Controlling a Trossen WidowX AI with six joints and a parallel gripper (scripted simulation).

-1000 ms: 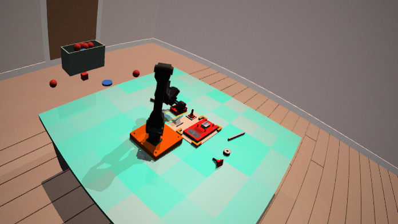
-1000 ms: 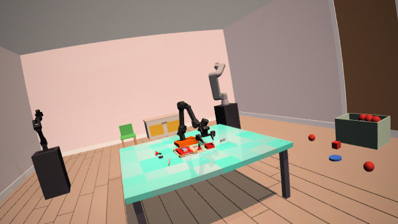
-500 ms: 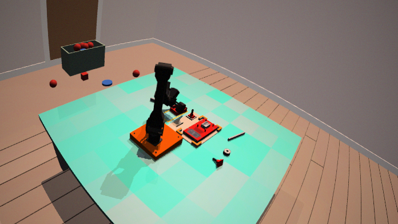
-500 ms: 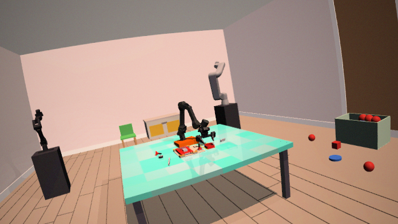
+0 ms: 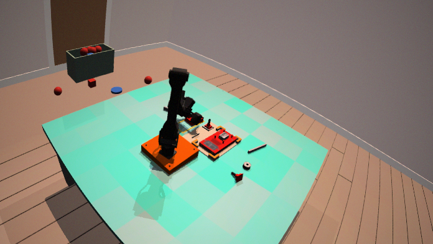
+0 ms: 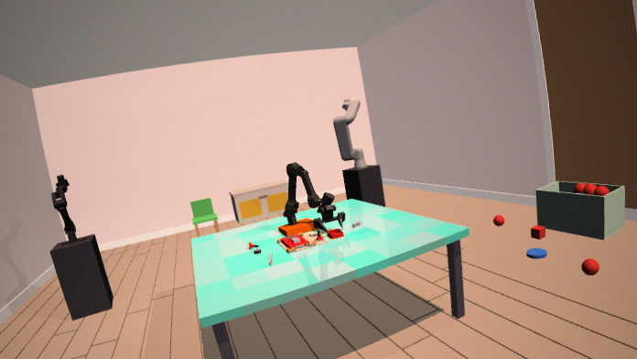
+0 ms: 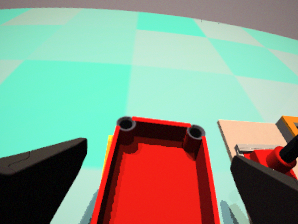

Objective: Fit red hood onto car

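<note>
My gripper tip is 30 mm above the red hood and 10 mm past it. The rest, counted from my gripper tip: dark rod (410 mm to the right, 30 mm below, 20 mm ahead); then wheel (410 mm to the right, 160 mm behind, 30 mm below); then grey engine block (220 mm to the right, 60 mm behind, 10 mm below).
</note>
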